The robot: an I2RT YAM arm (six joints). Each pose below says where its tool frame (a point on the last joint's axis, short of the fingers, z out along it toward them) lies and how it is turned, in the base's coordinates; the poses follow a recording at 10 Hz.
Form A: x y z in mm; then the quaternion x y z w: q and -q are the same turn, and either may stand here.
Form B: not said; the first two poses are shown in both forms.
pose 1, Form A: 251.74 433.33 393.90 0.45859 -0.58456 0.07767 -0.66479
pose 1, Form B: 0.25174 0.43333 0.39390 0.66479 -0.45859 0.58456 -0.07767
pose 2, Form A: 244.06 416.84 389.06 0.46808 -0.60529 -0.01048 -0.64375
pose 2, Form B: 0.24406 0.41684 0.38906 0.64375 -0.46808 0.60529 0.01048
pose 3, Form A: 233.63 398.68 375.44 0.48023 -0.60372 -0.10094 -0.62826
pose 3, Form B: 0.23363 0.39868 0.37544 0.62826 -0.48023 0.60372 0.10094
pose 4, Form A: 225.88 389.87 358.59 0.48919 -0.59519 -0.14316 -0.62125
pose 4, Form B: 0.22588 0.38987 0.35859 0.62125 -0.48919 0.59519 0.14316
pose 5, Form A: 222.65 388.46 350.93 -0.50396 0.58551 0.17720 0.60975
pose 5, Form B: 0.22265 0.38846 0.35093 0.60975 -0.50396 0.58551 0.17720
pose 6, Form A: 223.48 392.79 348.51 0.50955 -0.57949 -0.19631 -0.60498
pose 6, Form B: 0.22348 0.39279 0.34851 0.60498 -0.50955 0.57949 0.19631
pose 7, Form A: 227.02 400.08 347.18 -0.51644 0.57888 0.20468 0.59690
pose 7, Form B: 0.22702 0.40008 0.34718 0.59690 -0.51644 0.57888 0.20468
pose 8, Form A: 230.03 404.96 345.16 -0.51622 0.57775 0.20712 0.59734
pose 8, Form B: 0.23003 0.40496 0.34516 0.59734 -0.51622 0.57775 0.20712
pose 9, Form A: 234.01 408.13 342.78 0.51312 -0.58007 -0.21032 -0.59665
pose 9, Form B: 0.23401 0.40813 0.34278 0.59665 -0.51312 0.58007 0.21032
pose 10, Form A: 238.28 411.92 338.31 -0.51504 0.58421 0.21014 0.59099
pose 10, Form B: 0.23828 0.41192 0.33831 0.59099 -0.51504 0.58421 0.21014
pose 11, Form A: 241.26 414.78 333.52 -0.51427 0.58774 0.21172 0.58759
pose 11, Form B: 0.24126 0.41478 0.33352 0.58759 -0.51427 0.58774 0.21172
